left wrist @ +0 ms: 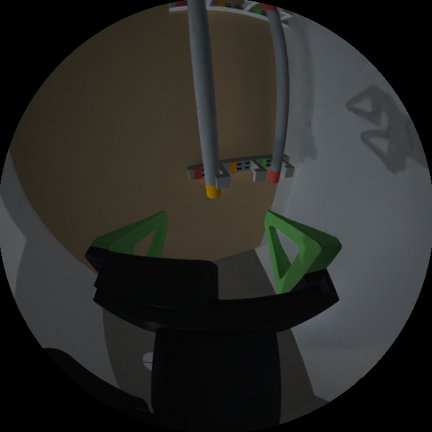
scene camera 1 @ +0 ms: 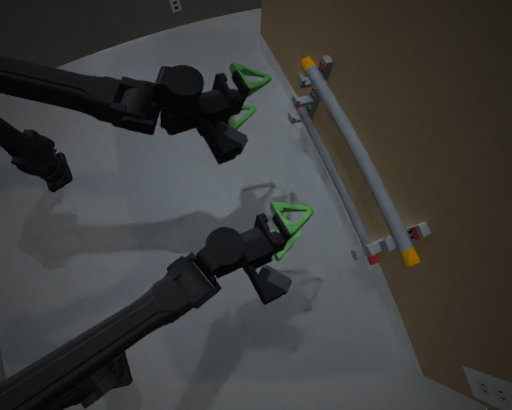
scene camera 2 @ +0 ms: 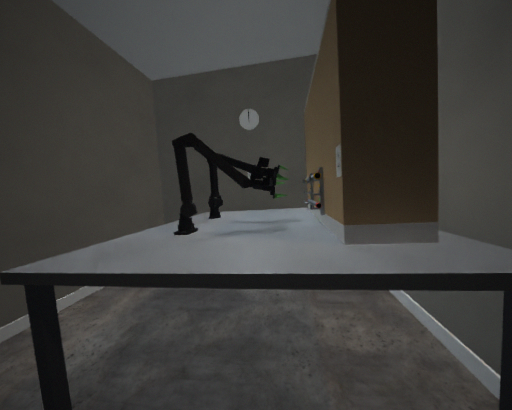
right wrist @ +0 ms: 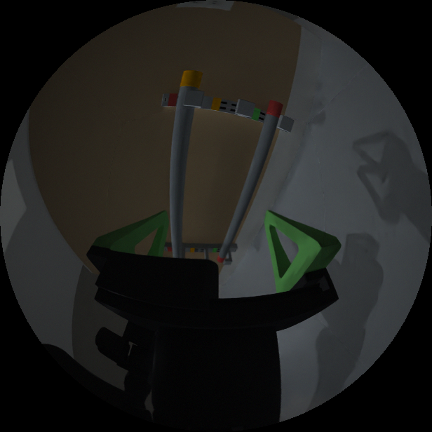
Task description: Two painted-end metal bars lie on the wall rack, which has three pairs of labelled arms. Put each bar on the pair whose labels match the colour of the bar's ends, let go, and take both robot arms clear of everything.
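Frame: origin at the left arm's base, x back, y right, z up, level; millimetres.
Seen in the pictures: left gripper, fingertip midpoint: (scene camera 1: 262,93) (scene camera 2: 287,176); right gripper, fingertip midpoint: (scene camera 1: 305,220) (scene camera 2: 287,187); left arm's base, link origin: (scene camera 1: 58,172) (scene camera 2: 215,217); right arm's base, link origin: (scene camera 1: 113,364) (scene camera 2: 186,232).
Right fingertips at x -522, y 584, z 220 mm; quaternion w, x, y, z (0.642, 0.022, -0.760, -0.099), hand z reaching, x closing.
Offsets run from my right fingertips to a thing's middle. "*": to the spot under its first point. Level surfaces: height alone.
The orange-ended bar @[dx -168, dy -60, dz +48 mm] (scene camera 1: 361,157) (left wrist: 203,90) (right wrist: 179,150) lies across the top pair of arms, beside the red labels, on the wall rack @[* dx -146, dy +144, dz +92 mm] (scene camera 1: 424,230) (left wrist: 191,173) (right wrist: 165,99). The thinner red-ended bar @[dx -171, dy -65, dz -105 mm] (scene camera 1: 334,170) (left wrist: 284,100) (right wrist: 252,180) lies across the lowest pair, beside the green labels. The middle pair, with orange labels, holds no bar. My left gripper (scene camera 1: 262,92) (left wrist: 215,215) is open and empty, out from the rack's far end in scene camera 1. My right gripper (scene camera 1: 306,220) (right wrist: 216,215) is open and empty, out from the bars' middle. Both grippers are apart from bars and rack.
The brown wall (scene camera 1: 450,125) (scene camera 2: 322,125) carries the rack just above the grey-white table @[dz -220 mm] (scene camera 1: 340,320) (scene camera 2: 250,255). Wall sockets @[* dx -88, dy +459, dz +73 mm] (scene camera 1: 487,387) (scene camera 2: 338,160) sit toward the near end. Both arms reach over the table from its other side, and their shadows fall on it.
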